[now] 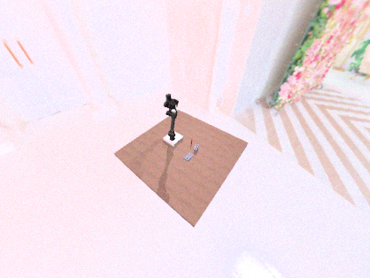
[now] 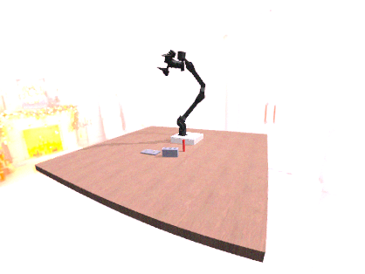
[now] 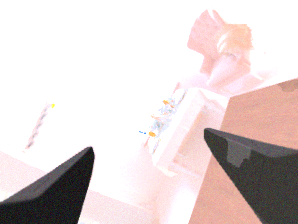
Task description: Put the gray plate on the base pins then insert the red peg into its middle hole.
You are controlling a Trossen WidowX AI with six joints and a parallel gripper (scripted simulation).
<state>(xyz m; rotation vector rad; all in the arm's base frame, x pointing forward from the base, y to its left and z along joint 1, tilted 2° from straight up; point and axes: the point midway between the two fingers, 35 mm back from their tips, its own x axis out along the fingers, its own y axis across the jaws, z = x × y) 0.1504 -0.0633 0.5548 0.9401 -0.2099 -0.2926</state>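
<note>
My gripper tip is now 16 cm short of the gray plate, 19 cm to the right of it and 57 cm above it. Round my gripper tip: gray base (18 cm ahead, 4 cm to the left, 60 cm below); then red peg (5 cm ahead, 22 cm to the left, 57 cm below).
</note>
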